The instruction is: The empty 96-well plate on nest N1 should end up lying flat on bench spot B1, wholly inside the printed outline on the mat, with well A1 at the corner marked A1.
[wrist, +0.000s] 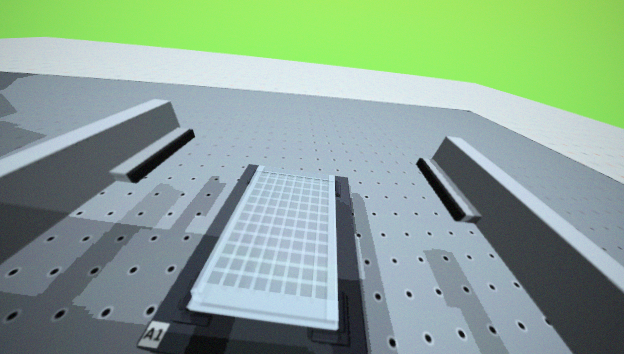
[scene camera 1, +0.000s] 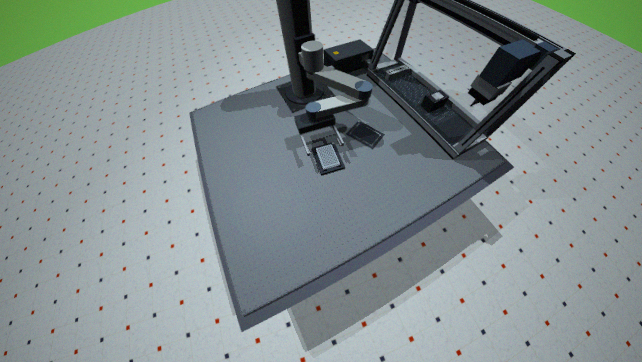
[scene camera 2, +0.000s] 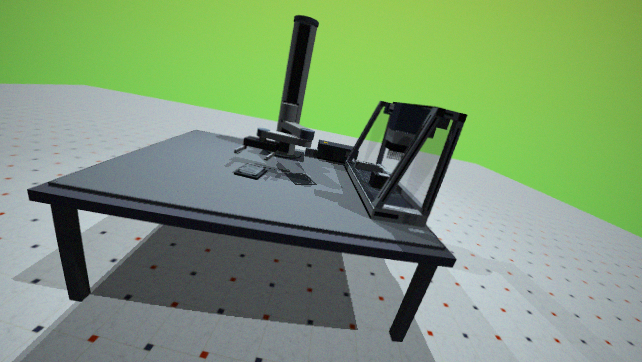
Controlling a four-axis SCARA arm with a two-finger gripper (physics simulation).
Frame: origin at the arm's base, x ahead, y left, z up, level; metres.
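Seen in the pictures: gripper, fingertip midpoint: (wrist: 308, 134) (scene camera 1: 325, 149) (scene camera 2: 250, 155); arm's base, link origin: (scene camera 1: 304, 92) (scene camera 2: 283, 154).
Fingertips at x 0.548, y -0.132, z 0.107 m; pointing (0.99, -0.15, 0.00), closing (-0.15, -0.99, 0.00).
Observation:
Pixels of each thing's middle, then the offset from my fingertips to it. "spot": a spot on its surface instead. Level surfaces: height alone.
- clear 96-well plate, body centre: (wrist: 285, 222) (scene camera 1: 327, 156) (scene camera 2: 251, 169) 0.009 m back, 0.013 m left, 0.076 m down
- dark nest N1, body centre: (wrist: 285, 229) (scene camera 1: 327, 157) (scene camera 2: 251, 171) 0.009 m back, 0.013 m left, 0.086 m down
- nest's A1 label, surface spot: (wrist: 153, 334) spot: 0.074 m back, 0.080 m left, 0.083 m down
- bench spot B1, surface spot: (scene camera 2: 300, 178) (scene camera 1: 365, 133) spot: 0.052 m back, 0.270 m left, 0.093 m down
- hanging head, surface spot: (scene camera 2: 410, 120) spot: 0.230 m ahead, 0.652 m left, 0.334 m up
- dark box, surface spot: (scene camera 2: 335, 151) spot: 0.584 m back, 0.508 m left, 0.016 m down
- perforated bench, surface height: 0.095 m down
The clear 96-well plate (scene camera 1: 328, 156) (scene camera 2: 251, 170) (wrist: 280, 235) lies flat in the dark nest N1 (scene camera 1: 334, 170) (wrist: 352, 290). The nest's A1 label (wrist: 153, 334) is at the lower left in the wrist view. My gripper (scene camera 1: 325, 148) (scene camera 2: 253, 154) (wrist: 308, 134) is open and empty. Its fingers are above the plate's level, one out to either side of it, with wide gaps. The dark mat of bench spot B1 (scene camera 1: 365, 134) (scene camera 2: 300, 178) lies flat beside the nest, bearing a thin printed outline. The mat does not show in the wrist view, and its A1 mark is too small to read.
A framed machine (scene camera 1: 414, 110) (scene camera 2: 371, 204) with a hanging head (scene camera 1: 510, 62) (scene camera 2: 410, 120) stands on the bench's right side. A dark box (scene camera 1: 350, 54) (scene camera 2: 335, 151) is near the arm's column (scene camera 1: 295, 50) (scene camera 2: 300, 65). The perforated bench (scene camera 1: 280, 225) (scene camera 2: 190, 185) extends toward the front.

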